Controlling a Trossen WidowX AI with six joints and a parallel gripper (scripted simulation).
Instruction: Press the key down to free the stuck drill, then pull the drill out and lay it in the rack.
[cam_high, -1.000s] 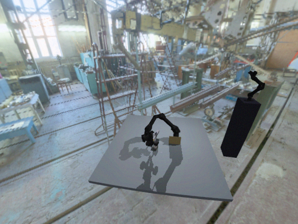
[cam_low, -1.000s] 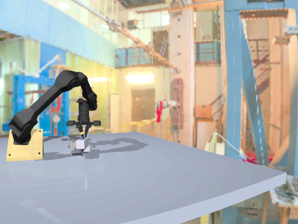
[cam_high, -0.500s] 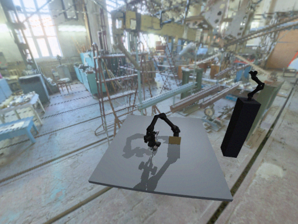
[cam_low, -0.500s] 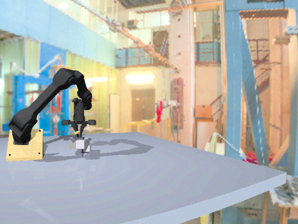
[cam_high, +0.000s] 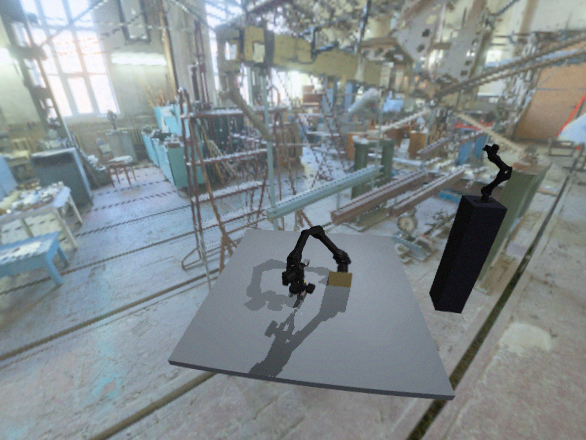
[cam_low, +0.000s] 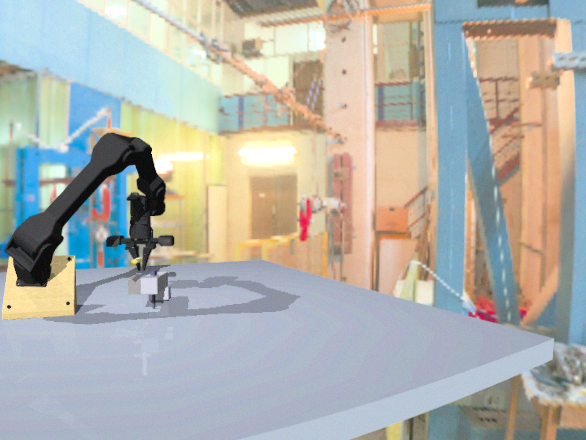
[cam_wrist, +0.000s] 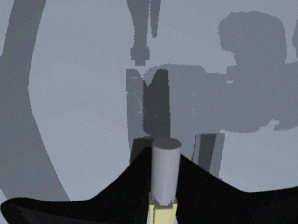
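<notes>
My gripper tip is now 40 mm to the left of the drill, 40 mm below it and 10 mm past it. From my gripper tip the other things lie so: light grey block (230 mm to the right, 30 mm ahead); then rack (50 mm to the right, 30 mm below, 10 mm behind).
</notes>
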